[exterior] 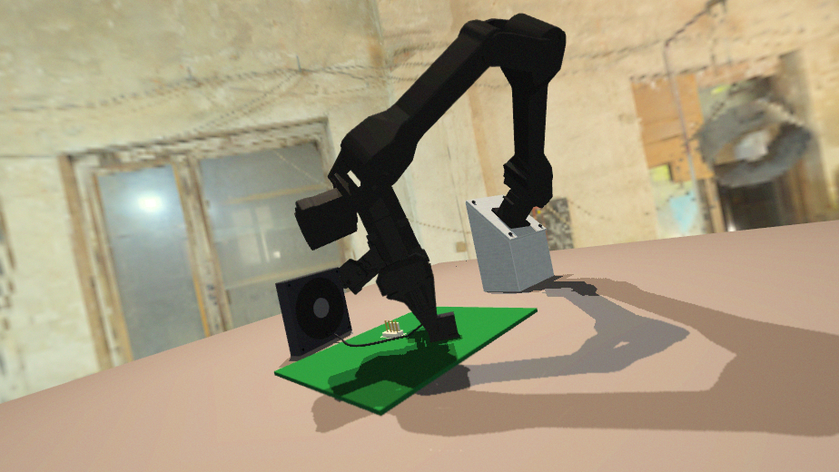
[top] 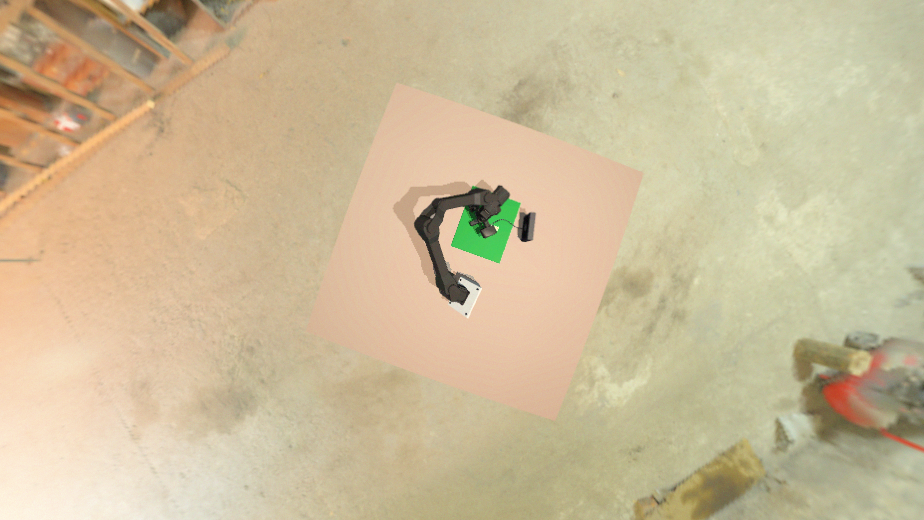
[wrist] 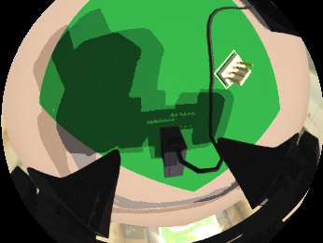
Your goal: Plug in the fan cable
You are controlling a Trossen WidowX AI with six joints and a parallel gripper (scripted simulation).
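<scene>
My gripper tip is now 10 mm past the black plug, 10 mm to the right of it and 10 mm above it. Round my gripper tip: four-pin header 20 mm ahead, 90 mm to the right, 30 mm below; black fan 80 mm ahead, 210 mm to the right, 30 mm above; green board 10 mm ahead, 50 mm to the right, 40 mm below.
</scene>
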